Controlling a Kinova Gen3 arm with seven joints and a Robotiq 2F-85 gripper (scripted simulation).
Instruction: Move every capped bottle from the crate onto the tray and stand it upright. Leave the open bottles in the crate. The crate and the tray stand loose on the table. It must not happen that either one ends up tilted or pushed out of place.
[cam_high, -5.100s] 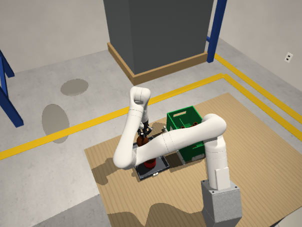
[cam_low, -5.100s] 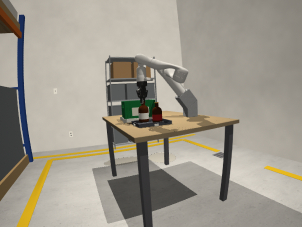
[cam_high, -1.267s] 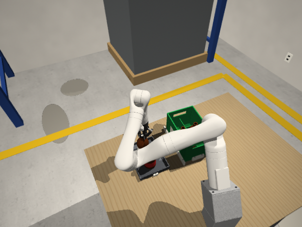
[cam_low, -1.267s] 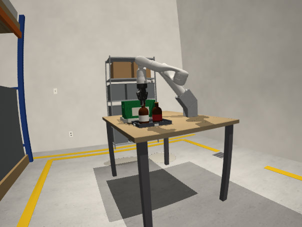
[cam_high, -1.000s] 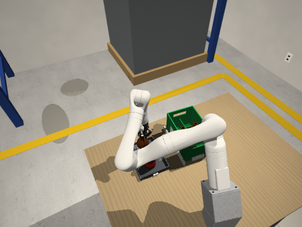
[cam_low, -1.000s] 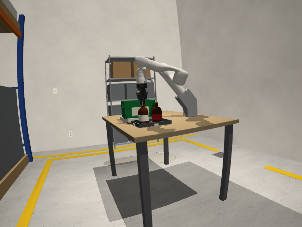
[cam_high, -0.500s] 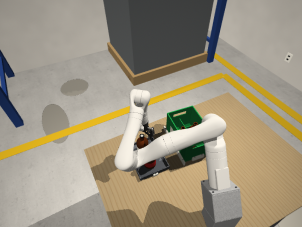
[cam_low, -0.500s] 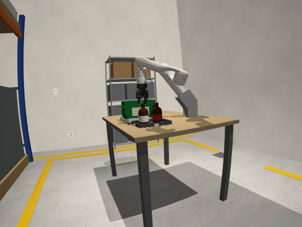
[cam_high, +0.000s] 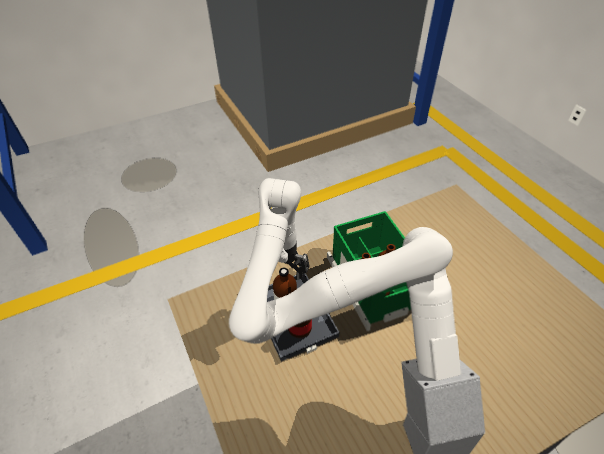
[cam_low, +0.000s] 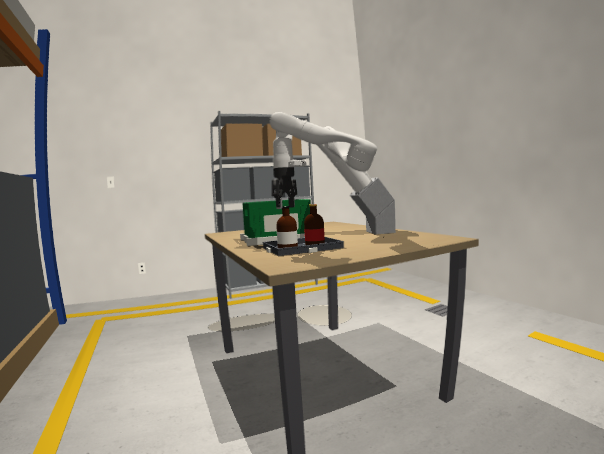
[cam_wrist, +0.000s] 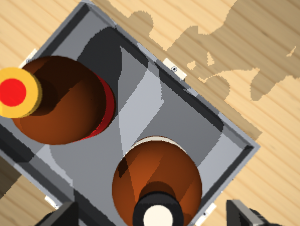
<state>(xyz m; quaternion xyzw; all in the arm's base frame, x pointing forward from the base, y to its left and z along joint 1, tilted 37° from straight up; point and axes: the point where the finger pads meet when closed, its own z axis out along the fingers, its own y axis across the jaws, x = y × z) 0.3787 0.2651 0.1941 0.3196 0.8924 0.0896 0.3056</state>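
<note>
My gripper is now 11 cm past the brown bottle, 1 cm to the left of it and 7 cm above it. Round my hand: green crate: 1 cm behind, 30 cm to the right, 8 cm below; grey tray: 6 cm behind, 1 cm to the right, 15 cm below.
</note>
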